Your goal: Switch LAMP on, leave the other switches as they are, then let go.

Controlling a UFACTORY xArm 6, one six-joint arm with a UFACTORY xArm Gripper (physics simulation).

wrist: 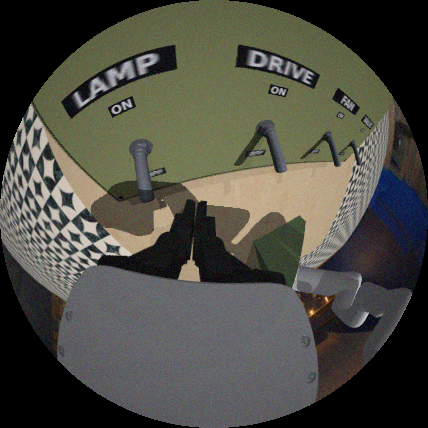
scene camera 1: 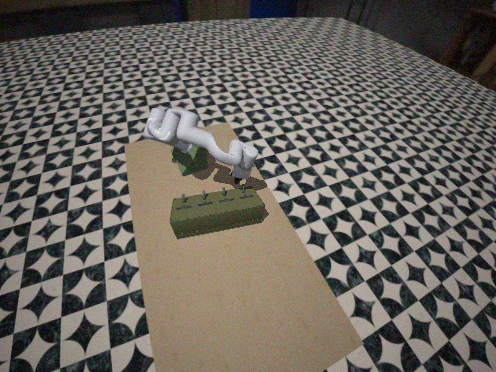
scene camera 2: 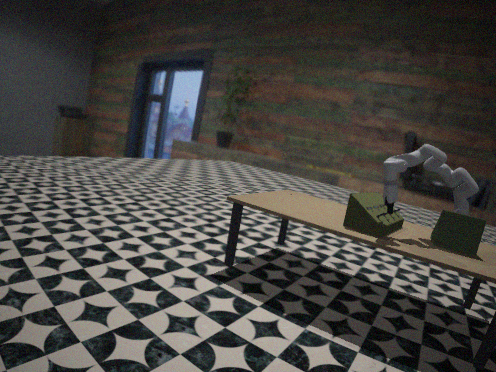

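Pixels of known places: gripper, fingertip midpoint: (wrist: pixel 195 214) (scene camera 1: pixel 236 181) (scene camera 2: pixel 390 213); arm's base at its link origin: (wrist: pixel 291 276) (scene camera 1: pixel 187 144) (scene camera 2: pixel 460 225).
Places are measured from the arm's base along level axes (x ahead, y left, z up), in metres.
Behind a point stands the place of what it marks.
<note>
The green sloped switch box (scene camera 1: pixel 215 217) @(z 0.022, x 0.630, y -0.116 m) (scene camera 2: pixel 361 217) @(z -0.061, x 0.622, y 0.175 m) (wrist: pixel 210 115) @(z -0.035, x 0.522, y 0.068 m) stands on the table. In the wrist view the LAMP lever (wrist: pixel 143 172) @(z -0.020, x 0.513, y 0.136 m) rises from its collar below the LAMP label (wrist: pixel 120 77) and its ON mark (wrist: pixel 122 106) @(z -0.021, x 0.566, y 0.119 m). Its free end points away from ON, toward the box's lower edge. The DRIVE lever (wrist: pixel 274 149) @(z -0.020, x 0.474, y 0.029 m), FAN lever (wrist: pixel 332 149) @(z -0.024, x 0.435, y -0.083 m) and the farthest lever (wrist: pixel 356 152) @(z -0.024, x 0.397, y -0.198 m) also point away from their ON marks. My gripper (scene camera 1: pixel 237 181) @(z -0.008, x 0.461, y 0.121 m) (scene camera 2: pixel 390 210) @(z -0.008, x 0.461, y 0.121 m) (wrist: pixel 195 214) @(z -0.008, x 0.461, y 0.121 m) is shut and empty. Its tips are near the LAMP lever's free end, with a visible gap in the wrist view.
A dark green block (scene camera 1: pixel 192 162) @(z -0.039, x 0.141, y -0.029 m) (scene camera 2: pixel 457 232) @(z -0.031, x 0.030, y 0.082 m) (wrist: pixel 290 247) @(z -0.056, x 0.144, y -0.015 m) stands beside the arm's base on the wooden table top (scene camera 1: pixel 225 290) @(z -0.140, x 0.937, y -0.240 m) (scene camera 2: pixel 285 204) @(z -0.140, x 1.151, y -0.040 m). The arm's shadow falls on the table and the box's lower corner. The table's side edge is close to the LAMP end.
</note>
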